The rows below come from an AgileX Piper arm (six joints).
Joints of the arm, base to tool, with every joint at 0 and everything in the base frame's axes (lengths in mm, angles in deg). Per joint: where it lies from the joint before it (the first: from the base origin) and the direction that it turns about. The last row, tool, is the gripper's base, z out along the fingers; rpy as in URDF.
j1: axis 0 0 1 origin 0 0 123
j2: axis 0 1 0 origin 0 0 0
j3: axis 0 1 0 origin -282.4 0 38.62
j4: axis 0.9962 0 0.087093 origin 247.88 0 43.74
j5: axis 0 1 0 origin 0 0 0
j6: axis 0.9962 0 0.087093 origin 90.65 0 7.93
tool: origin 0 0 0 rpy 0 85.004 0
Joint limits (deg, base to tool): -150..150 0..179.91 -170..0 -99.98..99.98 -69.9..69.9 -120..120
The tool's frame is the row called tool.
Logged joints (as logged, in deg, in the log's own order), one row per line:
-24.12 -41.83 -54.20 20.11 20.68 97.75
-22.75 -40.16 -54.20 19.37 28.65 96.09
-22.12 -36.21 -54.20 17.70 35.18 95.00
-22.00 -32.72 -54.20 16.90 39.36 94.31
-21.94 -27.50 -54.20 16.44 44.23 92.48
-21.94 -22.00 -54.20 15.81 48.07 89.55
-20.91 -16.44 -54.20 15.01 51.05 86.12
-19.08 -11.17 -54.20 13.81 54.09 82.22
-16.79 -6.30 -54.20 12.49 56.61 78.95
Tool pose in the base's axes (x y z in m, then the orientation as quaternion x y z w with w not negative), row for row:
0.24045 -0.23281 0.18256 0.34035 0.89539 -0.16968 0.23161
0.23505 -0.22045 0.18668 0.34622 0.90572 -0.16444 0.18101
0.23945 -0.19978 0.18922 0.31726 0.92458 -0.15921 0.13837
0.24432 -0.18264 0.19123 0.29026 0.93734 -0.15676 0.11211
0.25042 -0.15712 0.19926 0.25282 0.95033 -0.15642 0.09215
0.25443 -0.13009 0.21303 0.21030 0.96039 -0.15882 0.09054
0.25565 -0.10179 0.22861 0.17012 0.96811 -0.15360 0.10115
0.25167 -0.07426 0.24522 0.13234 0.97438 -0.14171 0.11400
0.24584 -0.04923 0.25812 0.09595 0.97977 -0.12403 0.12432
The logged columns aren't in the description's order. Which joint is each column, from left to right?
Columns, left to right: j4, j1, j3, j6, j5, j2.
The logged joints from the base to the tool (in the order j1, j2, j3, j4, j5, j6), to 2 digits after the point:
-41.83 97.75 -54.20 -24.12 20.68 20.11
-40.16 96.09 -54.20 -22.75 28.65 19.37
-36.21 95.00 -54.20 -22.12 35.18 17.70
-32.72 94.31 -54.20 -22.00 39.36 16.90
-27.50 92.48 -54.20 -21.94 44.23 16.44
-22.00 89.55 -54.20 -21.94 48.07 15.81
-16.44 86.12 -54.20 -20.91 51.05 15.01
-11.17 82.22 -54.20 -19.08 54.09 13.81
-6.30 78.95 -54.20 -16.79 56.61 12.49

